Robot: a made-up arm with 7 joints.
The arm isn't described. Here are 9 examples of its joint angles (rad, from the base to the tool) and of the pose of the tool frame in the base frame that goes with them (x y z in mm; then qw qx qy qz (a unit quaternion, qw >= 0)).
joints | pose
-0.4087 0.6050 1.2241 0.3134 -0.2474 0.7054 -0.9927 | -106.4 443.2 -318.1 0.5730 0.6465 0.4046 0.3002
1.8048 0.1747 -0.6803 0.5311 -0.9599 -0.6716 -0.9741 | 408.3 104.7 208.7 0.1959 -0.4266 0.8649 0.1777
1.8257 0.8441 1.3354 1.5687 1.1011 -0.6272 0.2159 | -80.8 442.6 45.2 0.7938 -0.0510 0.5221 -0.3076
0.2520 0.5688 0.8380 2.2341 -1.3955 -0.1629 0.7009 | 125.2 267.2 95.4 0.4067 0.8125 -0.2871 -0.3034
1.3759 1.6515 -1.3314 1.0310 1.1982 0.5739 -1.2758 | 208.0 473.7 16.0 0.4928 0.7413 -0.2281 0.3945
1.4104 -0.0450 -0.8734 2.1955 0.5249 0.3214 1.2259 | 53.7 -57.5 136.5 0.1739 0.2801 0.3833 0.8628
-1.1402 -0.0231 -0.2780 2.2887 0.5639 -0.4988 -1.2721 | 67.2 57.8 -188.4 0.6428 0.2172 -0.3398 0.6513
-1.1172 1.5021 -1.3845 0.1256 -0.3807 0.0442 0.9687 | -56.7 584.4 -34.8 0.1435 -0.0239 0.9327 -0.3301
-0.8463 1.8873 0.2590 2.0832 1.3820 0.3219 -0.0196 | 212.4 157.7 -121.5 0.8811 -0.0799 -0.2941 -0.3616
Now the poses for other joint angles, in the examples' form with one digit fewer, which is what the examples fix.
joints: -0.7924 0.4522 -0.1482 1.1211 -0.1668 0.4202 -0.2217
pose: -44 222 -387 0.926 0.247 0.031 -0.285
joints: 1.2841 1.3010 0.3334 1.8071 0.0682 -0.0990 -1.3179
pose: 25 269 256 0.451 -0.387 0.670 -0.445
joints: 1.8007 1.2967 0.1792 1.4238 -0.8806 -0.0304 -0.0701
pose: -43 359 265 0.038 -0.862 0.462 -0.206
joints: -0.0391 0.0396 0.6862 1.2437 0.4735 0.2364 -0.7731
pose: 190 291 -289 0.685 0.314 -0.288 0.591
